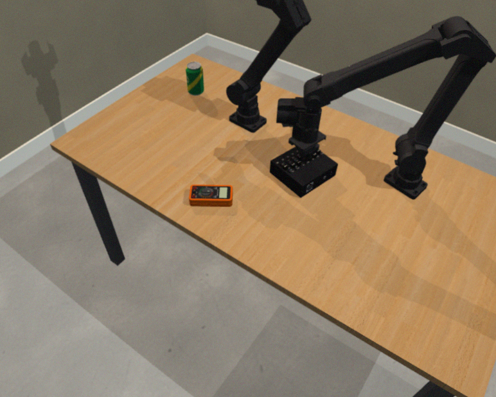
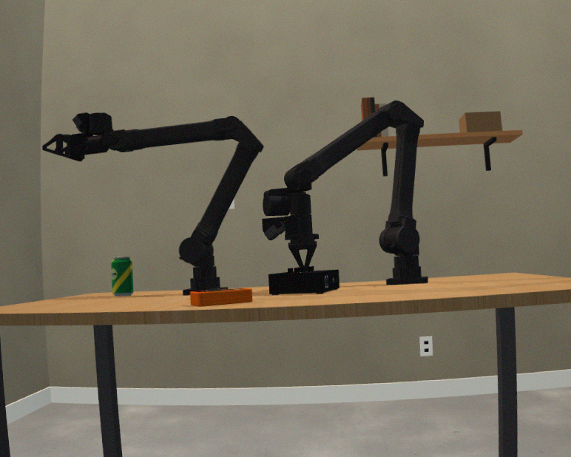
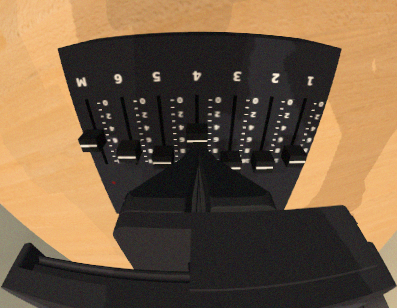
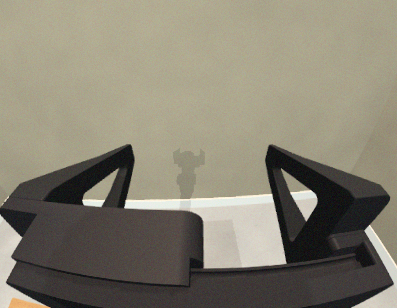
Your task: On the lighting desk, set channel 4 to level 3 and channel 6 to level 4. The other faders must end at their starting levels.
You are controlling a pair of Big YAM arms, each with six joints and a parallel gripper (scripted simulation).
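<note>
The channel 4 fader cap lies 2 cm to the right of my left hand. From my left hand the other things lie so: M fader cap 6 cm ahead, 4 cm to the right; then channel 5 fader cap 2 cm ahead, 1 cm to the right; then channel 6 fader cap 4 cm ahead, 2 cm to the right.
</note>
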